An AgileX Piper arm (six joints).
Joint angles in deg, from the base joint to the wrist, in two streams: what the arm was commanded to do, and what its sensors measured. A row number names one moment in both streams.
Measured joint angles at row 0:
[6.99 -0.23 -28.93 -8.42 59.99 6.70]
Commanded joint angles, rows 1 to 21:
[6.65 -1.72 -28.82 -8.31 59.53 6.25]
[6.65 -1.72 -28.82 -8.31 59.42 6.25]
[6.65 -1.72 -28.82 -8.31 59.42 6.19]
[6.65 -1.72 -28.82 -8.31 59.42 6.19]
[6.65 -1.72 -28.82 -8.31 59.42 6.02]
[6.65 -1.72 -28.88 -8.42 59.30 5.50]
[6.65 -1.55 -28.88 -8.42 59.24 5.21]
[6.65 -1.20 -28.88 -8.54 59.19 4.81]
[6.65 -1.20 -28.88 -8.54 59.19 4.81]
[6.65 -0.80 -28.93 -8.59 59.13 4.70]
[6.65 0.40 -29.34 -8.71 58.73 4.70]
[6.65 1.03 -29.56 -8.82 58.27 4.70]
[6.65 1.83 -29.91 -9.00 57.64 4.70]
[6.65 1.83 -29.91 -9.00 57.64 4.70]
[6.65 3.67 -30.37 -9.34 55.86 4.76]
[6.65 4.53 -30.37 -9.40 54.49 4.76]
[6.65 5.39 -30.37 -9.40 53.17 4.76]
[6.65 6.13 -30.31 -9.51 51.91 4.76]
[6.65 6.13 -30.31 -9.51 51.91 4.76]
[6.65 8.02 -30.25 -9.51 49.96 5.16]
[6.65 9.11 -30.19 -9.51 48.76 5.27]
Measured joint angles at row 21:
[6.99 6.99 -29.91 -9.00 52.37 5.21]
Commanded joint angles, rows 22 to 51:
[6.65 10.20 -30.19 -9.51 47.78 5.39]
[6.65 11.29 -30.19 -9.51 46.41 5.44]
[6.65 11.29 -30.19 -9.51 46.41 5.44]
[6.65 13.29 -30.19 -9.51 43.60 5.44]
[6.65 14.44 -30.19 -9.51 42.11 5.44]
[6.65 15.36 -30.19 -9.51 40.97 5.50]
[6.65 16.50 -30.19 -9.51 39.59 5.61]
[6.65 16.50 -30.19 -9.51 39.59 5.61]
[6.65 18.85 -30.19 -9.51 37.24 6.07]
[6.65 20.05 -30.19 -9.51 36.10 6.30]
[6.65 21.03 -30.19 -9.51 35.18 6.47]
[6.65 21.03 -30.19 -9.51 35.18 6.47]
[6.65 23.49 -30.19 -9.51 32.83 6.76]
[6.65 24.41 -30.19 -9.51 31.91 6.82]
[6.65 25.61 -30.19 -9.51 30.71 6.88]
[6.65 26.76 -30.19 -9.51 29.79 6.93]
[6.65 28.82 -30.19 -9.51 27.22 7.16]
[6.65 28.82 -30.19 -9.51 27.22 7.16]
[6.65 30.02 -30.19 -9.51 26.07 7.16]
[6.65 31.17 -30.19 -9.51 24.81 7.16]
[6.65 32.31 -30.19 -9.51 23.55 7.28]
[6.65 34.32 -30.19 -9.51 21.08 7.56]
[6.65 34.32 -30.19 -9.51 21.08 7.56]
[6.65 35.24 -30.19 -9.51 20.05 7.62]
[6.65 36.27 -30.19 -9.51 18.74 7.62]
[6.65 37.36 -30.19 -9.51 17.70 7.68]
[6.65 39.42 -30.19 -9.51 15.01 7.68]
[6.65 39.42 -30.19 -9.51 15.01 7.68]
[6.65 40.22 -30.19 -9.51 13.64 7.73]
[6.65 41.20 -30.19 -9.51 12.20 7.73]
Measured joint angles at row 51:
[6.99 39.02 -29.91 -9.05 16.50 7.16]
